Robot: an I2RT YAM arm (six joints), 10 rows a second.
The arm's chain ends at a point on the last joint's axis. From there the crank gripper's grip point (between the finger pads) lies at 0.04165 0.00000 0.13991 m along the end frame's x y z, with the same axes.
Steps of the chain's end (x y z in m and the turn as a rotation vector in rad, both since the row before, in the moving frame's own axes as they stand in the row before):
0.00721 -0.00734 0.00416 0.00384 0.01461 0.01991
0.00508 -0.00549 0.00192 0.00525 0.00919 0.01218
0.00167 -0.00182 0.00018 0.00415 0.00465 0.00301
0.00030 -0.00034 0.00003 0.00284 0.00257 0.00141
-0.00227 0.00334 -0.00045 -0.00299 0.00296 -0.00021
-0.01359 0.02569 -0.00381 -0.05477 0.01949 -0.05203
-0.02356 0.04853 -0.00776 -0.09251 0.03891 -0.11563
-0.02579 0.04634 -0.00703 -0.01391 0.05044 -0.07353
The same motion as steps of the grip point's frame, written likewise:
0.00925 -0.00703 0.00354 0.00384 0.01461 0.01991
0.00637 -0.00571 0.00153 0.00525 0.00919 0.01218
0.00232 -0.00227 -0.00002 0.00415 0.00465 0.00301
0.00066 -0.00068 -0.00008 0.00284 0.00257 0.00141
-0.00186 0.00375 -0.00057 -0.00299 0.00296 -0.00021
-0.01073 0.03109 -0.00480 -0.05477 0.01949 -0.05203
-0.01770 0.05624 -0.00986 -0.09251 0.03891 -0.11563
-0.01884 0.04495 -0.00930 -0.01391 0.05044 -0.07353

